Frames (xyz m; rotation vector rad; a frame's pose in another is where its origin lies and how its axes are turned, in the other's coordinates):
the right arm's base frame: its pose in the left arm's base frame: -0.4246 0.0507 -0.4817 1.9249 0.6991 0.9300
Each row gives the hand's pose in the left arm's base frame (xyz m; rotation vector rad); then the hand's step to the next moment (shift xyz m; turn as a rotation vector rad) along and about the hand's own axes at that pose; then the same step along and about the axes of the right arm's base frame.
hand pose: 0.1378 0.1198 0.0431 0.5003 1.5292 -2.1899
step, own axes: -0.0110 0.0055 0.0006 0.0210 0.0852 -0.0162
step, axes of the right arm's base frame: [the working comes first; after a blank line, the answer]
step, axes of the left arm's base frame: 0.0122 -0.0008 0.0015 0.0282 -0.0136 -0.0836

0.0068 0.0030 0.0098 -0.0223 -0.0636 0.0585
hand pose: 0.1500 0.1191 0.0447 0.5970 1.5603 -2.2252
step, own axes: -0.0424 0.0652 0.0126 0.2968 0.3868 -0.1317
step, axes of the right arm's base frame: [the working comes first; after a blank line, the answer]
step, axes of the left arm's base frame: 0.0677 -0.0312 -0.0254 -0.0348 -0.0166 -0.5035

0.0062 -0.0001 0.0785 -0.2004 -0.4369 0.1550
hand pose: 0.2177 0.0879 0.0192 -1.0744 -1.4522 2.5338
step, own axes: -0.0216 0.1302 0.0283 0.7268 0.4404 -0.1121
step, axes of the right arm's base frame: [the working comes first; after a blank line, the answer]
step, axes of the left arm's base frame: 0.0389 -0.1021 -0.0792 -0.3575 0.0874 -0.7742

-0.0816 -0.0170 0.1062 -0.3943 -0.7586 -0.0619
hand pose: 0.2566 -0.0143 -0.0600 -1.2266 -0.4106 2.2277
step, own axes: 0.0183 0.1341 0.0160 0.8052 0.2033 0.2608
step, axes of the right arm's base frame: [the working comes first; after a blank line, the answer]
step, axes of the left arm's base frame: -0.0647 -0.0959 -0.0721 -0.6292 0.3240 -0.5068

-0.1330 -0.0252 0.0161 -0.2798 -0.6659 -0.4858
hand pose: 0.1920 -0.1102 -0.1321 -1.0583 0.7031 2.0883
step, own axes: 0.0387 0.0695 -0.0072 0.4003 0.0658 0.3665
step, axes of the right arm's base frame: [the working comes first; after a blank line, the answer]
step, axes of the left arm's base frame: -0.0669 -0.0355 -0.0253 -0.3967 0.3516 -0.1336

-0.0731 -0.0129 -0.0296 -0.0031 -0.3264 -0.4386
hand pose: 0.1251 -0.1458 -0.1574 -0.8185 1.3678 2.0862
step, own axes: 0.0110 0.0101 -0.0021 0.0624 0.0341 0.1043
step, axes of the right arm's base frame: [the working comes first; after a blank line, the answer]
step, axes of the left arm's base frame: -0.0142 -0.0046 -0.0023 -0.0882 0.0899 0.0086

-0.0123 -0.0014 -0.0087 0.0210 -0.0445 -0.1162
